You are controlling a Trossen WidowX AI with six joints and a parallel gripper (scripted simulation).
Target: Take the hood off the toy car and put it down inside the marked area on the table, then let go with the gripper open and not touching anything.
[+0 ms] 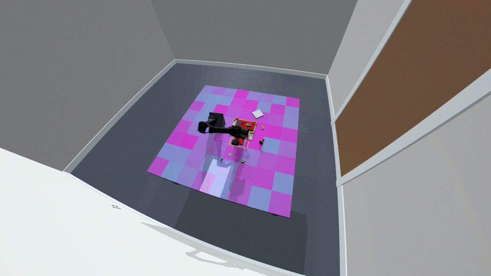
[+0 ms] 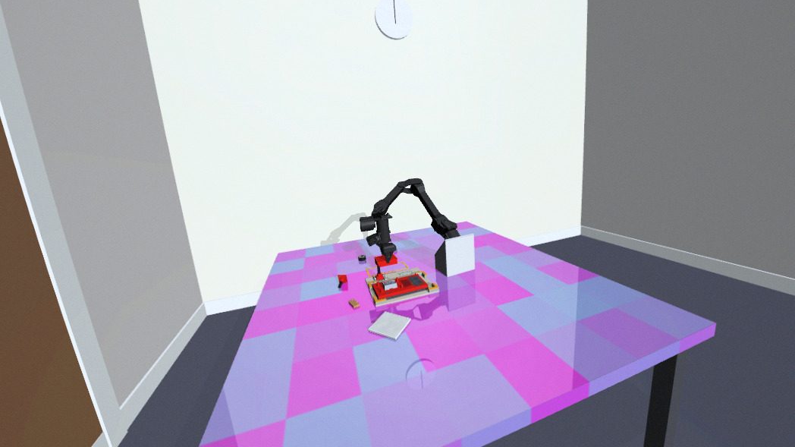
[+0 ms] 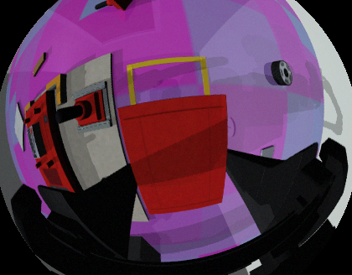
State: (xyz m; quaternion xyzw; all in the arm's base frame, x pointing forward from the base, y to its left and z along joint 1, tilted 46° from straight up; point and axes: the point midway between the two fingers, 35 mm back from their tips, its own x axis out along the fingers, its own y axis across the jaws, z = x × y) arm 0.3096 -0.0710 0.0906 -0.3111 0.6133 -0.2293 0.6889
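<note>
Right now the small grey piece is 140 mm to the right of my gripper tip, 40 mm below it and 40 mm behind it. The rest, counted from my gripper tip: black wheel: 170 mm to the right, 100 mm ahead, 30 mm below; small brown block: 250 mm to the left, 170 mm ahead, 40 mm below; red hood: right at my gripper tip.
</note>
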